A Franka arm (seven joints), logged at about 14 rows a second.
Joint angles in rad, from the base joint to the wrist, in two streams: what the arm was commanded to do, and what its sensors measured. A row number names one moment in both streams.
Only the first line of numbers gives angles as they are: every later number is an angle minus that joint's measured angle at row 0.
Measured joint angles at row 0:
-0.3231, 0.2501, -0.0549, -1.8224, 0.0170, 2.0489, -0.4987
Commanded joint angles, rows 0 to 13:
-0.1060, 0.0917, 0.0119, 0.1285, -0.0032, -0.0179, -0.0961
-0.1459, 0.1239, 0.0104, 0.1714, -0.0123, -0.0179, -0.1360
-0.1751, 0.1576, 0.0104, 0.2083, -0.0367, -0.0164, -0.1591
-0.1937, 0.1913, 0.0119, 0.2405, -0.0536, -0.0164, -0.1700
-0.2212, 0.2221, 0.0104, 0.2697, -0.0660, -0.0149, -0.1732
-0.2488, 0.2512, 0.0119, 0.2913, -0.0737, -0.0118, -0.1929
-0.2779, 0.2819, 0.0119, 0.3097, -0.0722, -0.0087, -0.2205
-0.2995, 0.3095, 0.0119, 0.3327, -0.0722, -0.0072, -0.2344
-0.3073, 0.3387, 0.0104, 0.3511, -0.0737, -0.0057, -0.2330
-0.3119, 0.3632, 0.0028, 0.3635, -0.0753, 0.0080, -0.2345
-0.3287, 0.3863, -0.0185, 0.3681, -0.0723, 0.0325, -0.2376
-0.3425, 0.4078, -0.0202, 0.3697, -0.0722, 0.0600, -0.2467
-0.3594, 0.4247, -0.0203, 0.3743, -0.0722, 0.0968, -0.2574
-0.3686, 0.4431, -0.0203, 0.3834, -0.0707, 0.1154, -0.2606
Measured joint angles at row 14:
-0.3403, 0.3961, -0.0275, 0.3296, -0.0598, 0.0927, -0.2375
